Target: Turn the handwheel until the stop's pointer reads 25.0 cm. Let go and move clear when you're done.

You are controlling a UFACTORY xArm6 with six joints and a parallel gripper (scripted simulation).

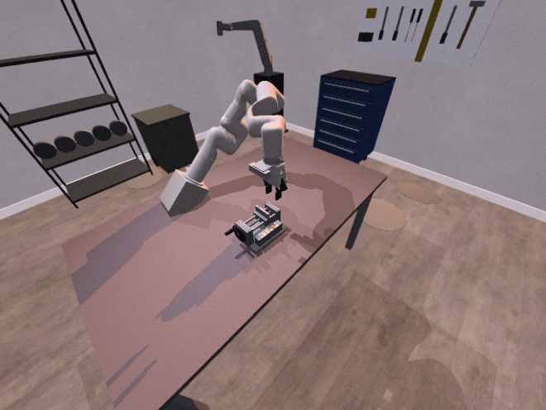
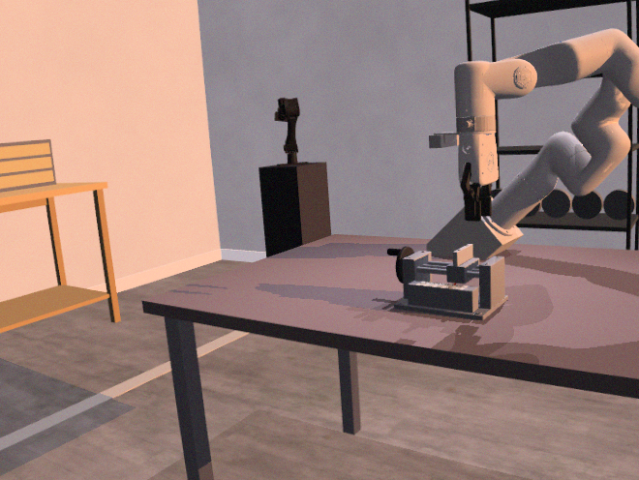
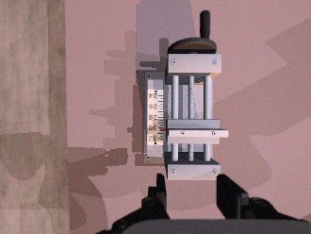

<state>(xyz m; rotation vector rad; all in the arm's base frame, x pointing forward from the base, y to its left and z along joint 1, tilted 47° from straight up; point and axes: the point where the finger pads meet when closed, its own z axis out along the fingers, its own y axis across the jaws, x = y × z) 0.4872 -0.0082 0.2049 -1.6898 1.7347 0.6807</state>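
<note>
Right now my hand is 20 cm to the left of the black handwheel, 12 cm above it and 4 cm past it. Round my hand: sliding stop block: 12 cm below, 5 cm to the right, 2 cm behind.
</note>
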